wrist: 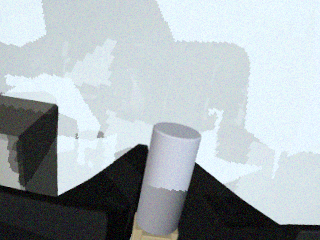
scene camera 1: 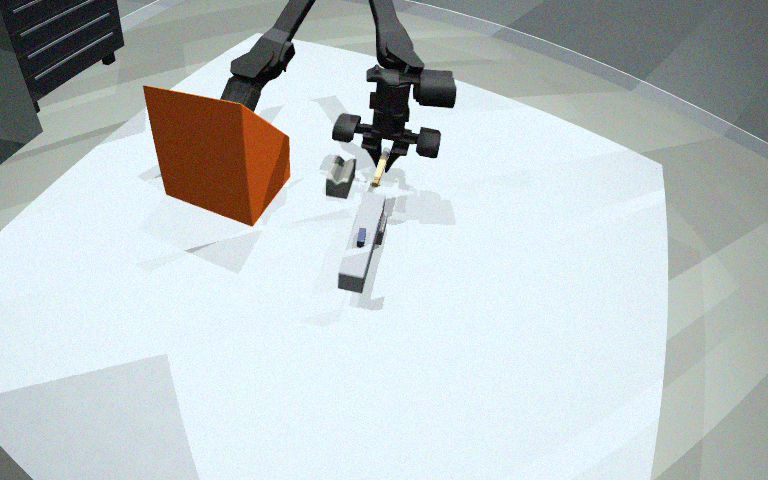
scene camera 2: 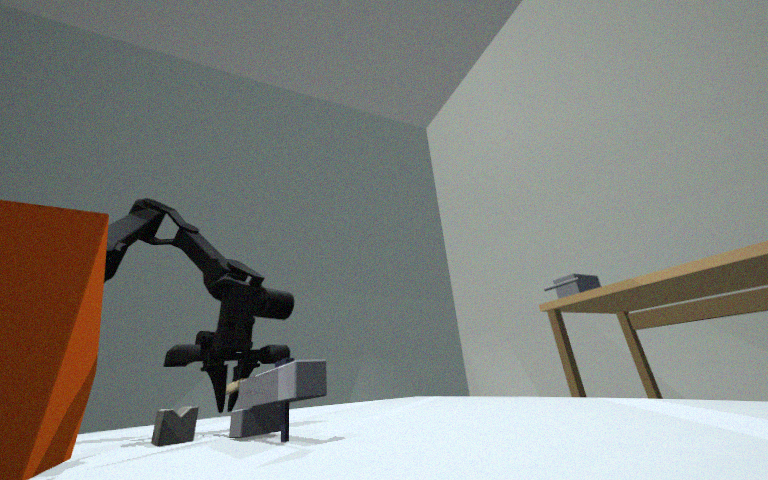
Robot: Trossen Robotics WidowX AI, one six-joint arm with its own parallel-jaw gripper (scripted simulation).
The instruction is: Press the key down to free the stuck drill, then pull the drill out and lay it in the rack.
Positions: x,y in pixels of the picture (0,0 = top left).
Labels:
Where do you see a housing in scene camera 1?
354,266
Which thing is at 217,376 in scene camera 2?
My gripper.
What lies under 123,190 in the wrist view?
My gripper.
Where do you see a housing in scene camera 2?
258,407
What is my gripper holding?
A drill.

